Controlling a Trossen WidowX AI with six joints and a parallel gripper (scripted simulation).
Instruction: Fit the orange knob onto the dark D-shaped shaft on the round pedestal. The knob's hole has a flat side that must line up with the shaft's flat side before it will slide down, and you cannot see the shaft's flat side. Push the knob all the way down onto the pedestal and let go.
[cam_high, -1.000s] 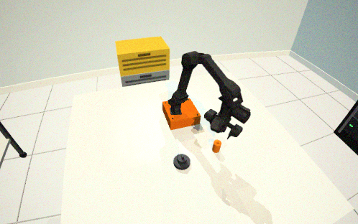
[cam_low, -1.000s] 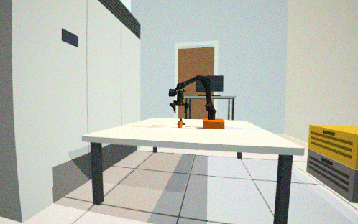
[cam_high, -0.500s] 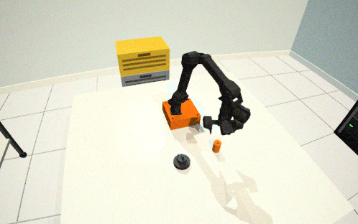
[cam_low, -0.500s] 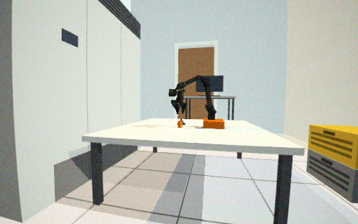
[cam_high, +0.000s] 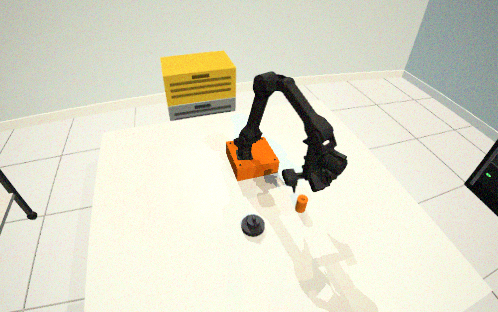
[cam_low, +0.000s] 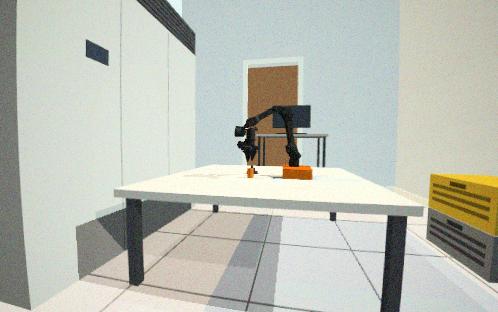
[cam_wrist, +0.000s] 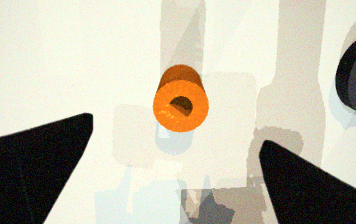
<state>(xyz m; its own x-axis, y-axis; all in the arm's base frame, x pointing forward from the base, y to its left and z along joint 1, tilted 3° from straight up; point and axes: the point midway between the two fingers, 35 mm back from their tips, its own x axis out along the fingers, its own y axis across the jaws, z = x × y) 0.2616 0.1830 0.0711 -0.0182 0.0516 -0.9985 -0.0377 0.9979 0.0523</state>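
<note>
Now: the orange knob 80 mm below my gripper tip. Also, from my gripper tip: round pedestal (190 mm to the right, 80 mm below, 50 mm ahead).
</note>
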